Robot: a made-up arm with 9 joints.
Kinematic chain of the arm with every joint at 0, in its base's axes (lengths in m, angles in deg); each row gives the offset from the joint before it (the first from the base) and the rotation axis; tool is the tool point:
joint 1: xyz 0 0 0.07 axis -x
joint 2: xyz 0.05 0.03 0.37 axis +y
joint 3: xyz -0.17 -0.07 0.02 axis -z
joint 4: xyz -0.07 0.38 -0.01 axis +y
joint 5: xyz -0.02 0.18 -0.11 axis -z
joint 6: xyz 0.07 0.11 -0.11 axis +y
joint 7: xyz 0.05 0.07 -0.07 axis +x
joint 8: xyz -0.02 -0.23 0 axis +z
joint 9: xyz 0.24 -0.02 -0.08 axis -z
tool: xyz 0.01 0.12 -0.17
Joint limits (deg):
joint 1: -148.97..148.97
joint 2: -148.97..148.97
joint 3: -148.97..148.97
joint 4: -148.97..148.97
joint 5: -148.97..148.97
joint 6: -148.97..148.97
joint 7: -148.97..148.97
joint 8: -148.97..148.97
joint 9: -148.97..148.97
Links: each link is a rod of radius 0.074 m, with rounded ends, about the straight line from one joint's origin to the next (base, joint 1, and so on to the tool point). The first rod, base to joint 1, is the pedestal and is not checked.
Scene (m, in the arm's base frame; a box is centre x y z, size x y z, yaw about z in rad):
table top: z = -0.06
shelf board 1: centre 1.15 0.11 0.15 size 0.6 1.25 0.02 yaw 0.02
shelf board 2: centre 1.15 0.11 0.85 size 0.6 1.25 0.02 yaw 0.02
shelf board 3: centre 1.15 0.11 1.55 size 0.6 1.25 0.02 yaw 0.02
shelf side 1: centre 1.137 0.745 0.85 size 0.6 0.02 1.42 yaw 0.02
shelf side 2: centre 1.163 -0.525 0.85 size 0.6 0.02 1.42 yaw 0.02
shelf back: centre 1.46 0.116 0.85 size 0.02 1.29 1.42 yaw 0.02
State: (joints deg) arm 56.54 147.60 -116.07 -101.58 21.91 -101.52 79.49 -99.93 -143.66
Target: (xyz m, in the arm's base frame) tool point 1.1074 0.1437 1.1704
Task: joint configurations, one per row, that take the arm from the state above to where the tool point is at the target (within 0.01 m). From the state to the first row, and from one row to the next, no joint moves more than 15 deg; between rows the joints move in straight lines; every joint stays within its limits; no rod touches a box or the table.
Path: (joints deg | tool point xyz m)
1: 62.92 145.50 -119.22 -107.47 35.22 -110.16 67.68 -95.77 -143.53 | 0.8150 -0.0554 0.4530
2: 69.30 143.40 -122.37 -113.37 48.53 -118.79 55.88 -91.61 -143.40 | 0.5342 0.0024 0.4576
3: 67.34 133.30 -127.89 -116.07 34.30 -121.99 63.24 -90.83 -142.39 | 0.6533 0.0082 0.6730
4: 65.38 123.21 -133.41 -118.78 20.06 -125.19 70.60 -90.05 -141.38 | 0.6932 0.0636 0.9222
5: 63.43 113.12 -138.92 -121.49 5.82 -128.38 77.96 -89.28 -140.36 | 0.6285 0.1342 1.1704
6: 52.08 120.83 -131.49 -112.96 0.35 -115.56 88.22 -93.06 -143.04 | 0.8949 0.1124 1.1932
7: 40.74 128.54 -124.06 -104.43 -5.12 -102.73 98.47 -96.83 -145.72 | 1.1074 0.1436 1.1704

